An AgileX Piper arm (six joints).
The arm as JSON. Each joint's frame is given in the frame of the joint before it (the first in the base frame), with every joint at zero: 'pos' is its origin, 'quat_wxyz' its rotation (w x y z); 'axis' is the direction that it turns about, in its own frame. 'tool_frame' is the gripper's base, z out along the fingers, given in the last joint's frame.
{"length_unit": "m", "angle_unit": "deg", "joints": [
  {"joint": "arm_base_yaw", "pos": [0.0, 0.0, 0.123], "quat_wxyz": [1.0, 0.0, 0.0, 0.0], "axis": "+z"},
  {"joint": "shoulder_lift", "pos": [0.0, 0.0, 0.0], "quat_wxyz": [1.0, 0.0, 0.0, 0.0], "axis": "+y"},
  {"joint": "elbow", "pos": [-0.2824, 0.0, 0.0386], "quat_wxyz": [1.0, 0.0, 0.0, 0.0], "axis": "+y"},
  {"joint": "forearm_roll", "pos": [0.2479, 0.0, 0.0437], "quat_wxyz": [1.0, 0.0, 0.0, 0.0], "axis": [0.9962, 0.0, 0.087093]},
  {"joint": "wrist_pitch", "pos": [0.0, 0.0, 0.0], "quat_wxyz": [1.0, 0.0, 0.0, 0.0], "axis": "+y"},
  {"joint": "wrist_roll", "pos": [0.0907, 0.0, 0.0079], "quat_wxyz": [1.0, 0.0, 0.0, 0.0], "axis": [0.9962, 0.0, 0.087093]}
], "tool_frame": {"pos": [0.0, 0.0, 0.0], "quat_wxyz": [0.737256, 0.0, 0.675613, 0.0]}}
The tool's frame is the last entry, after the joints.
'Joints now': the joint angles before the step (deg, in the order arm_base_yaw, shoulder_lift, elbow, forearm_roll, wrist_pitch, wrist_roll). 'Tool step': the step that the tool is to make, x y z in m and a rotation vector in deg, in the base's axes. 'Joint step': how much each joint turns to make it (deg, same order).
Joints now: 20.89, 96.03, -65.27, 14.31, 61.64, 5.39
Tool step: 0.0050, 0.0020, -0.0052, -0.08, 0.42, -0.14
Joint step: 0.00, 1.51, -0.70, 0.13, -0.40, -0.01
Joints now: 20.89, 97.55, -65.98, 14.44, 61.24, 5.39
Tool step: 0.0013, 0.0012, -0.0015, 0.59, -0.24, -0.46
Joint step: 0.00, 0.28, 0.05, 0.62, -0.79, 0.00
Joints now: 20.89, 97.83, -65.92, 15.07, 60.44, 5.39
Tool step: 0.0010, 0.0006, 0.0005, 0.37, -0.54, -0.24
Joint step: 0.00, -0.01, -0.07, 0.25, -0.57, -0.01
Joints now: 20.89, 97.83, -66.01, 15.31, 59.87, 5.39
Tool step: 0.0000, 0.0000, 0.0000, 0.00, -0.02, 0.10
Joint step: 0.00, 0.00, 0.00, 0.00, 0.01, -0.10
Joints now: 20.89, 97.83, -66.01, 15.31, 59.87, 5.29
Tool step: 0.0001, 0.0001, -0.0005, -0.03, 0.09, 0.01
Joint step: 0.01, 0.09, 0.00, 0.00, 0.00, 0.00
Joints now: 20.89, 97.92, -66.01, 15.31, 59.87, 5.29
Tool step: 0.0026, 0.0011, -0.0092, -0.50, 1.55, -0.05
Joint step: 0.00, 1.70, -0.05, 0.10, -0.02, -0.01
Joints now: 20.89, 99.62, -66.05, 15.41, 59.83, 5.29
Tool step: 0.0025, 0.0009, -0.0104, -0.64, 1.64, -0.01
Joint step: -0.01, 1.85, 0.00, 0.00, -0.09, -0.02
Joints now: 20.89, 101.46, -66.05, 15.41, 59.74, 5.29
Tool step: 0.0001, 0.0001, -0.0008, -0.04, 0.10, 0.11
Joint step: 0.01, 0.13, 0.02, 0.00, -0.02, -0.11
